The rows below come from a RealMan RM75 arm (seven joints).
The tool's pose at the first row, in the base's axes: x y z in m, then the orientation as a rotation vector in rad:
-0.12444, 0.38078, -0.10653, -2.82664, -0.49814, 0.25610
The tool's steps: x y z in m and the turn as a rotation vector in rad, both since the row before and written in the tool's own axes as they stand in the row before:
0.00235, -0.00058, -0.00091, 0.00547, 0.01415, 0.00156
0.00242, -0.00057, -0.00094, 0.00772, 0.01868, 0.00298
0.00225, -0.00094, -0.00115, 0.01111, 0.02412, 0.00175
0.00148, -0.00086, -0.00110, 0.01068, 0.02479, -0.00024
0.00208, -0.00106, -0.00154, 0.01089, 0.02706, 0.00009
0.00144, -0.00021, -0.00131, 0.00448, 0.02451, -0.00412
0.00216, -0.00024, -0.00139, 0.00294, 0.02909, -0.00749
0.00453, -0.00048, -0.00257, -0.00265, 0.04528, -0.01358
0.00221, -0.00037, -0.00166, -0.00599, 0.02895, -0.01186
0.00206, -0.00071, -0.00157, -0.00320, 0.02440, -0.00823
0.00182, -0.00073, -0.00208, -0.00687, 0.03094, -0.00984
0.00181, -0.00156, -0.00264, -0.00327, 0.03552, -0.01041
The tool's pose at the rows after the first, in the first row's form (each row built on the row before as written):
-0.12225, 0.38194, -0.10580, -2.82164, -0.49149, 0.23724
-0.11998, 0.38309, -0.10502, -2.81465, -0.48131, 0.21272
-0.11795, 0.38443, -0.10387, -2.80357, -0.47084, 0.18103
-0.11663, 0.38542, -0.10267, -2.79197, -0.46308, 0.14813
-0.11475, 0.38663, -0.10098, -2.77975, -0.45427, 0.11241
-0.11328, 0.38689, -0.09971, -2.77250, -0.45303, 0.07823
-0.11116, 0.38736, -0.09832, -2.76510, -0.45545, 0.03673
-0.10681, 0.38839, -0.09561, -2.75909, -0.46268, -0.02970
-0.10478, 0.38885, -0.09376, -2.75798, -0.47203, -0.07392
-0.10306, 0.38959, -0.09183, -2.75514, -0.47722, -0.11029
-0.10163, 0.39009, -0.08940, -2.75381, -0.48308, -0.15700
-0.10061, 0.39111, -0.08615, -2.74713, -0.48820, -0.20905

